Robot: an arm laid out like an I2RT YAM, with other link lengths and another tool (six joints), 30 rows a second.
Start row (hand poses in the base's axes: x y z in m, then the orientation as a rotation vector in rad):
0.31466, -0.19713, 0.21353, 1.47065, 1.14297, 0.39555
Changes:
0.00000, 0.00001, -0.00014, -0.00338, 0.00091, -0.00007
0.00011, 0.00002, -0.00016, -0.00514, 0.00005, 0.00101
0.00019, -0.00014, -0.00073, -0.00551, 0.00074, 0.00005
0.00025, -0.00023, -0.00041, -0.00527, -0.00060, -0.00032
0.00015, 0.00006, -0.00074, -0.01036, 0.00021, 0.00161
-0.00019, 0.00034, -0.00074, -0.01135, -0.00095, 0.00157
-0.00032, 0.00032, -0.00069, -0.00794, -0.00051, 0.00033
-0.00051, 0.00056, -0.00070, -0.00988, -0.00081, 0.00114
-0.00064, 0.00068, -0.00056, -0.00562, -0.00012, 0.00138
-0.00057, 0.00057, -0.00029, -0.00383, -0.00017, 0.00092
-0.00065, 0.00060, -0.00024, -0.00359, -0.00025, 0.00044
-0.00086, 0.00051, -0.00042, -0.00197, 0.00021, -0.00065
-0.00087, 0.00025, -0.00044, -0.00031, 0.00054, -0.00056
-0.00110, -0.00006, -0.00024, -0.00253, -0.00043, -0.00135
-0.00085, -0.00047, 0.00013, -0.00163, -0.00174, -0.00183
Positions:
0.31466, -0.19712, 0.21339, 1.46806, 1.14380, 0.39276
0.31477, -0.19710, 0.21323, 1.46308, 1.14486, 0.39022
0.31496, -0.19724, 0.21250, 1.45851, 1.14574, 0.38631
0.31521, -0.19747, 0.21209, 1.45389, 1.14525, 0.38322
0.31536, -0.19741, 0.21135, 1.44410, 1.14709, 0.37775
0.31517, -0.19707, 0.21061, 1.43307, 1.14798, 0.37244
0.31485, -0.19675, 0.20992, 1.42581, 1.14813, 0.36809
0.31434, -0.19619, 0.20922, 1.41633, 1.14871, 0.36331
0.31370, -0.19551, 0.20866, 1.41066, 1.14985, 0.36088
0.31313, -0.19494, 0.20837, 1.40678, 1.15053, 0.35927
0.31248, -0.19434, 0.20813, 1.40334, 1.15078, 0.35752
0.31162, -0.19383, 0.20771, 1.40204, 1.15054, 0.35570
0.31075, -0.19358, 0.20727, 1.40224, 1.15058, 0.35475
0.30965, -0.19364, 0.20703, 1.40061, 1.14932, 0.35251
0.30880, -0.19411, 0.20716, 1.39960, 1.14661, 0.35136

